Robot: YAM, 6 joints.
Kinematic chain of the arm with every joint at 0, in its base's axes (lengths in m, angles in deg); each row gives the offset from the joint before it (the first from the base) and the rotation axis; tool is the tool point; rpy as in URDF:
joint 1: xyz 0 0 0.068 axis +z
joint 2: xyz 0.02 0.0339 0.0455 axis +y
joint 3: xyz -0.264 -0.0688 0 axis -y
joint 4: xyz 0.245 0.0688 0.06 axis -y
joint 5: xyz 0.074 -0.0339 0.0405 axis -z
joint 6: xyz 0.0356 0 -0.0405 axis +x
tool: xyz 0 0 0 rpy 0 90 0
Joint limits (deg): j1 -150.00..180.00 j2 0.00..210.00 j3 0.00..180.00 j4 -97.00..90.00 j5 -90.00..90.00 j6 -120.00..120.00
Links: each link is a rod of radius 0.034 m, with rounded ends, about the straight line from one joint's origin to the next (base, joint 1, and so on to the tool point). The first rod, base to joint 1, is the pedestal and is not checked.
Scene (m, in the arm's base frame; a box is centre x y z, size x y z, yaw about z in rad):
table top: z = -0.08
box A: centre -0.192 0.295 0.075 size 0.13 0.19 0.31 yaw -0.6
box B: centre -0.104 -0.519 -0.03 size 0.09 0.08 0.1 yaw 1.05
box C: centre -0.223 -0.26 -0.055 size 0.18 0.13 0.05 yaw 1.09
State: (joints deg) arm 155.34 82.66 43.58 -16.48 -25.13 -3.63
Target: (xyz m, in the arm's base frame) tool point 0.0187 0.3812 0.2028
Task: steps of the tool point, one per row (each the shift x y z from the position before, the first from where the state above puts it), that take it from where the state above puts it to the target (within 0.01 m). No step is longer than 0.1 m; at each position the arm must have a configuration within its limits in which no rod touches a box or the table.
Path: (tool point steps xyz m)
1: 0.0263 -0.0010 0.0358
2: 0.0296 -0.0055 0.0292
3: 0.0311 -0.0093 0.0223
4: 0.0331 0.0265 -0.0259
5: 0.0393 0.0115 -0.0214
6: 0.0388 -0.0039 -0.0156
7: -0.0007 0.0637 0.0163
8: 0.0119 0.0684 0.0058
9: 0.0256 0.0680 -0.0058
10: 0.0393 0.0621 -0.0178

